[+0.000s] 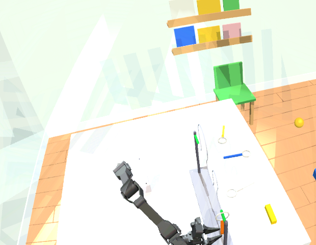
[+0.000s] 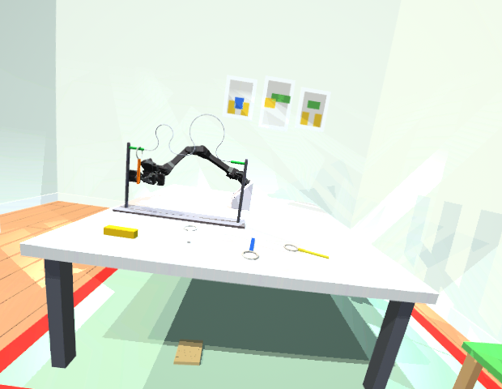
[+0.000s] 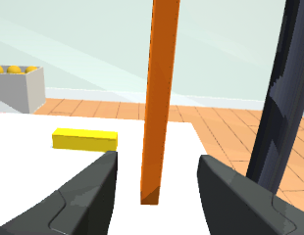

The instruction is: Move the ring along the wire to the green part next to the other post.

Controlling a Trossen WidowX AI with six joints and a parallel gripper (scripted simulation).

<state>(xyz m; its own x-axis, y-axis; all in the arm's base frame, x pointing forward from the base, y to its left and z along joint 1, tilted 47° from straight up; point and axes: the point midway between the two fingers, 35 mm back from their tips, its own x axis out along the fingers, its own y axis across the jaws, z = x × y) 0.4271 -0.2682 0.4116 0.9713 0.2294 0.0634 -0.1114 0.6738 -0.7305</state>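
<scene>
Right now the orange-handled ring is 80 mm above my gripper tip and 10 mm ahead of it. From my gripper tip the other things lie so: blue-handled ring: 600 mm to the left, 210 mm ahead, 150 mm below; yellow block: 280 mm ahead, 140 mm below, 130 mm to the left; white-handled ring: 330 mm to the left, 150 mm below, 150 mm ahead.
</scene>
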